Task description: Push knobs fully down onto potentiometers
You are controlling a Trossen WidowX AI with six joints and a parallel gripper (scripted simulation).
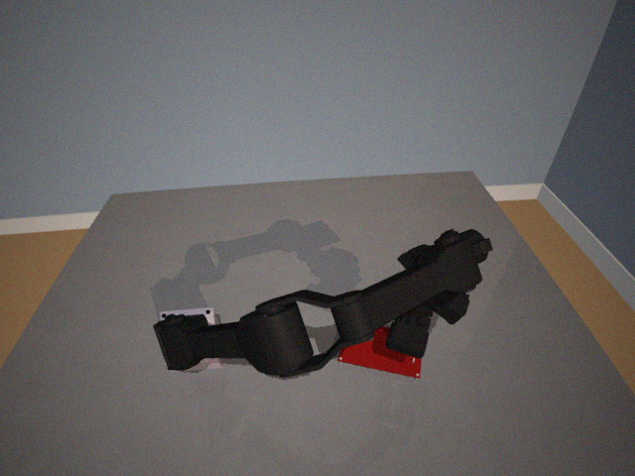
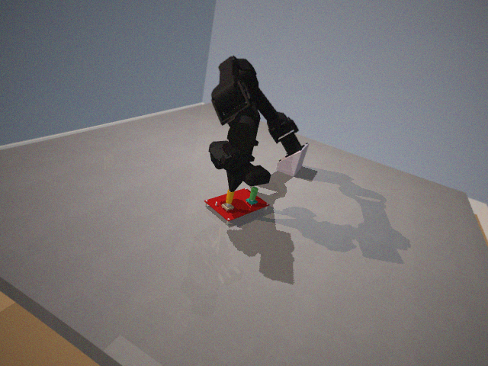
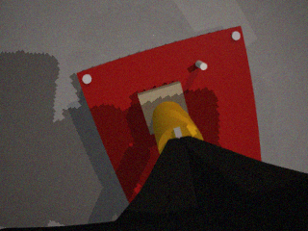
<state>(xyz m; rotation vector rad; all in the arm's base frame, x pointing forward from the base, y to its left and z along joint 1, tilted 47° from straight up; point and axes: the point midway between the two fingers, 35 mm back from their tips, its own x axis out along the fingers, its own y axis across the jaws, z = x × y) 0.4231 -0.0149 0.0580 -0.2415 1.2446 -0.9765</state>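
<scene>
The grey potentiometer lies 3 cm below my gripper tip. From my gripper tip the other things lie so: teal potentiometer: 7 cm behind, 4 cm to the left, 3 cm below; then green knob: 7 cm behind, 4 cm to the left, 2 cm below.
</scene>
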